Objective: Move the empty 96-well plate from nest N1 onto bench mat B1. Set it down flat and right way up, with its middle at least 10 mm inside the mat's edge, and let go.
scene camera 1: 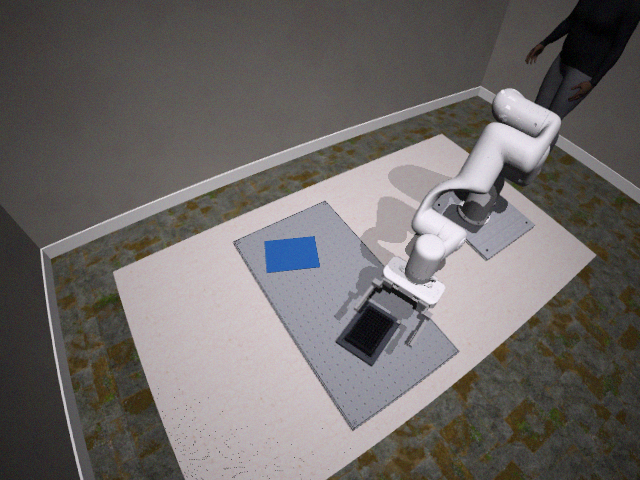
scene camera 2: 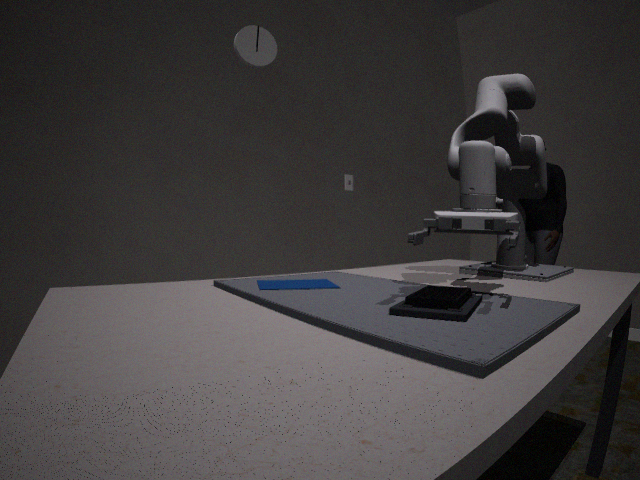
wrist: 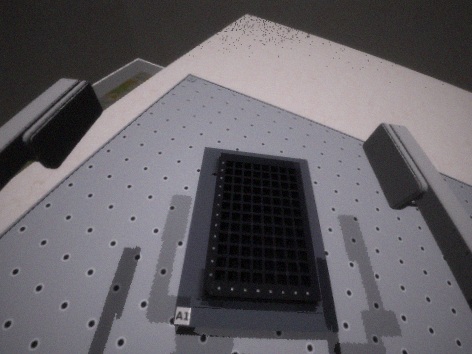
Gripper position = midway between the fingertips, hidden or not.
Note:
In view: my gripper point(scene camera 2: 460, 241), a black 96-well plate point(scene camera 1: 366, 335), a dark grey nest N1 point(scene camera 2: 469, 307) and a blue bench mat B1 point(scene camera 1: 297, 253).
The black 96-well plate shows as well in scene camera 2 point(scene camera 2: 434, 297) and in the wrist view point(wrist: 260, 249). My gripper shows as well in scene camera 1 point(scene camera 1: 381, 327) and in the wrist view point(wrist: 239, 114). The dark grey nest N1 also shows in scene camera 1 point(scene camera 1: 349, 347) and in the wrist view point(wrist: 241, 315).

